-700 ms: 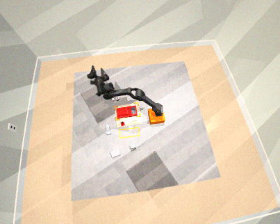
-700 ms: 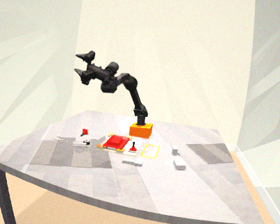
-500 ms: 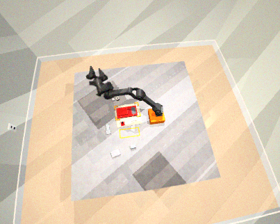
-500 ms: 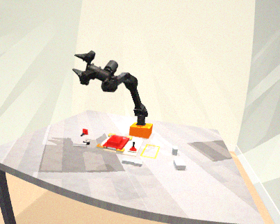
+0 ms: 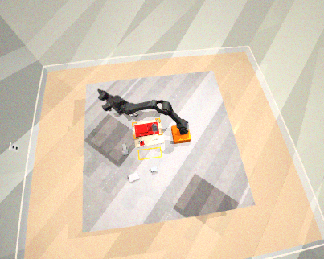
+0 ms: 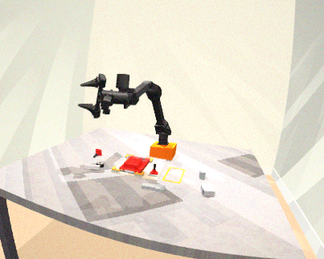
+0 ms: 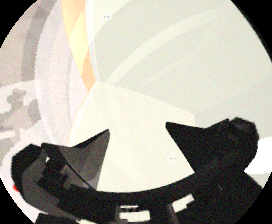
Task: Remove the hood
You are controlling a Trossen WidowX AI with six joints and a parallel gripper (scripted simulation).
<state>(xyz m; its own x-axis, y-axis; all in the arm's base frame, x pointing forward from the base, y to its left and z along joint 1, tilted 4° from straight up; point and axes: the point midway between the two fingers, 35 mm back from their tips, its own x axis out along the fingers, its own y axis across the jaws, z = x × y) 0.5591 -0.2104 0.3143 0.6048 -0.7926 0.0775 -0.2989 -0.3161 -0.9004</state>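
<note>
Now: gripper tip 33 cm above the red hood, 24 cm past it and 18 cm to the right of it.
</note>
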